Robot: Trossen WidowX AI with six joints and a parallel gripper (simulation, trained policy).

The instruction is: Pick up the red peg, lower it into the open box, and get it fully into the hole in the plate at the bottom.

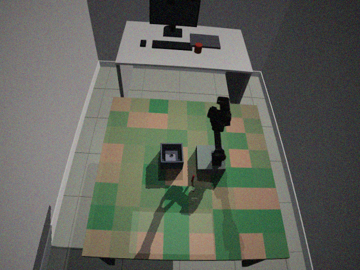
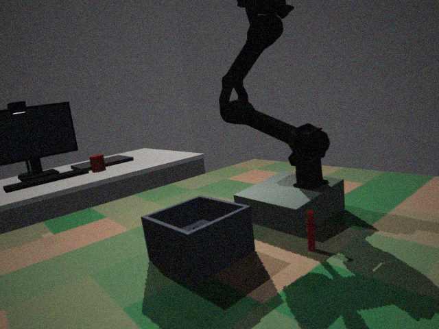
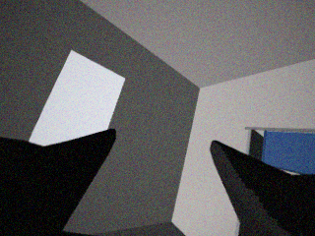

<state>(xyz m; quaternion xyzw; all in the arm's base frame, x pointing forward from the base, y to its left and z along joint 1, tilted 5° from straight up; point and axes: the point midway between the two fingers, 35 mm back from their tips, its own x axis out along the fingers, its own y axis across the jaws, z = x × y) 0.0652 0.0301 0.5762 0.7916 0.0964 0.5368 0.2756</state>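
Now: the red peg 3 cm ahead of my gripper tip, 8 cm to the left of it and 63 cm below it. Also, from my gripper tip: dark box 20 cm ahead, 8 cm to the right, 64 cm below.
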